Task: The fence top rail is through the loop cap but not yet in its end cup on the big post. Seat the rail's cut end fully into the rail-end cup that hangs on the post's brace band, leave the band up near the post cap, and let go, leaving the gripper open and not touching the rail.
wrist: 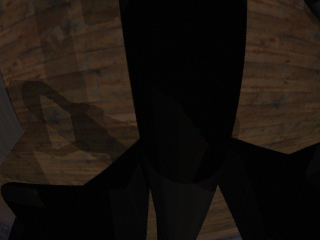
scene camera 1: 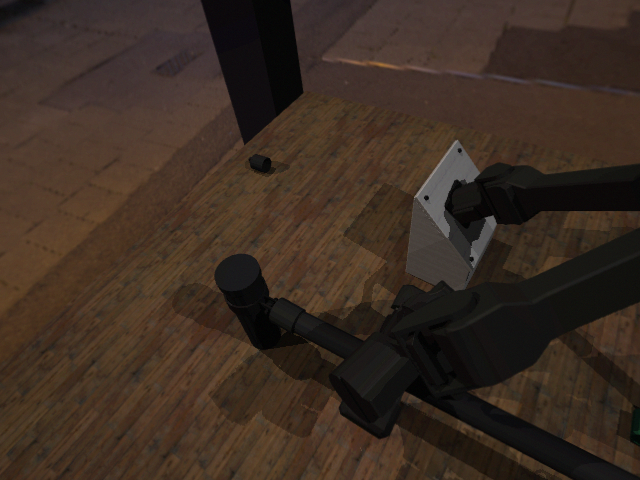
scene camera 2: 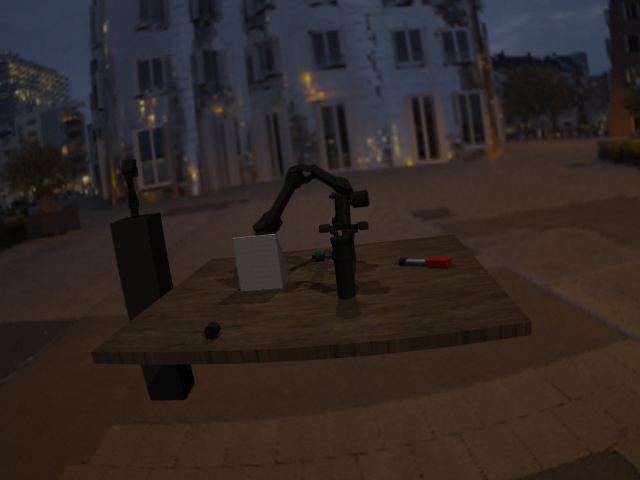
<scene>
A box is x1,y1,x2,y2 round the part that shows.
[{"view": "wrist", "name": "my gripper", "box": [0,139,319,239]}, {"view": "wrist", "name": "dark top rail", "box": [119,0,247,239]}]
</scene>
